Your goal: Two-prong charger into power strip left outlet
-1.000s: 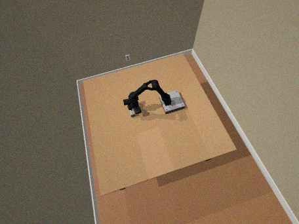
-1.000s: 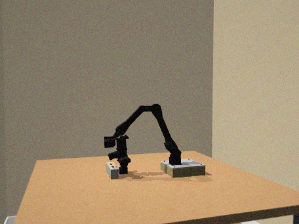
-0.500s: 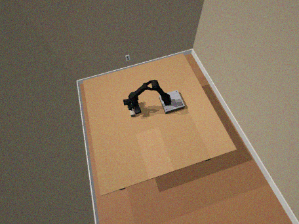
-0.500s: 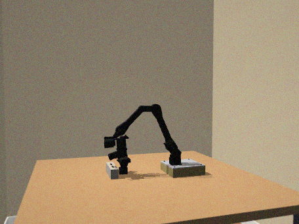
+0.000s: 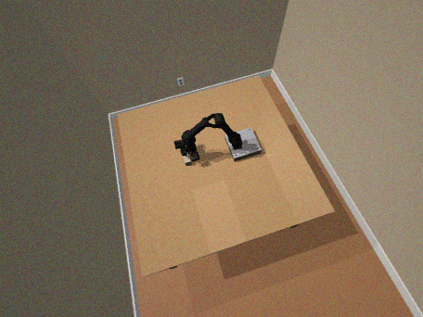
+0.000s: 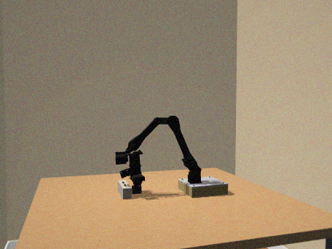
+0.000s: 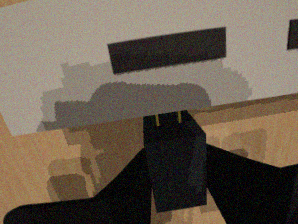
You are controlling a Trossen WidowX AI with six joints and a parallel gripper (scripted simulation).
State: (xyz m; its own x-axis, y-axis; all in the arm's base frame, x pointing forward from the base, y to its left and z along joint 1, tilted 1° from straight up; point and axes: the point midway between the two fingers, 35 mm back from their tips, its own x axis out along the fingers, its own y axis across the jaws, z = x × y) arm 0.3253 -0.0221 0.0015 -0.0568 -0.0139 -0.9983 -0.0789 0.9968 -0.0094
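My gripper tip is now 20 mm short of the black two-prong charger and 10 mm below it.
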